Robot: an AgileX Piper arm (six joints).
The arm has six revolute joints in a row. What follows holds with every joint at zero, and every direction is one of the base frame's. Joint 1 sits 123 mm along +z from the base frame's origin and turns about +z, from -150 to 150 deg. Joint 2 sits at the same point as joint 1 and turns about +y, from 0 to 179.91 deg. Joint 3 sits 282.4 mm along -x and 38.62 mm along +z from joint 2 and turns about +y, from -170 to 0 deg. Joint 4 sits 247.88 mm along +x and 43.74 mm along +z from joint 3 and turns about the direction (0.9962, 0, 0.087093), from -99.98 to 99.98 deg. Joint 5 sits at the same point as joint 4 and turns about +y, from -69.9 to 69.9 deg. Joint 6 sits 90.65 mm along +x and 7.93 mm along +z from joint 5 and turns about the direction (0.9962, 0, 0.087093), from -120 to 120 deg. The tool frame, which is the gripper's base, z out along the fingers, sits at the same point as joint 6; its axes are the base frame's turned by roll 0, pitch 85.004 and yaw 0 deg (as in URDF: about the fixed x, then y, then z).
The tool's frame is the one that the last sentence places.
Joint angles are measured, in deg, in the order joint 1, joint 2, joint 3, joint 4, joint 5, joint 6. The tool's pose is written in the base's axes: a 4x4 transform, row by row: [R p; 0 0 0 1], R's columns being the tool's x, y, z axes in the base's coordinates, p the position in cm. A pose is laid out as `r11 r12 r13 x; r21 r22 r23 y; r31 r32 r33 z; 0 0 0 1`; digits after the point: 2 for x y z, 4 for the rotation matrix.
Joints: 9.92, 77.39, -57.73, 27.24, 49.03, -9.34
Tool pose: -0.8981 -0.1873 0.3979 25.70; -0.0029 0.9073 0.4204 7.69; -0.4397 0.3764 -0.8154 29.06; 0 0 0 1
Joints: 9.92, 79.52, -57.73, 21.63, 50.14, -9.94
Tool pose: -0.9106 -0.2157 0.3526 26.16; -0.0859 0.9332 0.3489 7.19; -0.4043 0.2874 -0.8683 27.73; 0 0 0 1
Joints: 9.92, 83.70, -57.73, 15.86, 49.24, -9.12
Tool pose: -0.9259 -0.2189 0.3080 27.37; -0.1379 0.9546 0.2640 6.70; -0.3518 0.2020 -0.9140 25.55; 0 0 0 1
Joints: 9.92, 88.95, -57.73, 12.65, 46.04, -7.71
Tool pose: -0.9387 -0.2005 0.2805 28.96; -0.1441 0.9672 0.2091 6.52; -0.3133 0.1558 -0.9368 22.97; 0 0 0 1
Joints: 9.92, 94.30, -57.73, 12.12, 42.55, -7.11
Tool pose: -0.9508 -0.1792 0.2528 30.36; -0.1333 0.9730 0.1883 6.62; -0.2797 0.1454 -0.9490 20.28; 0 0 0 1
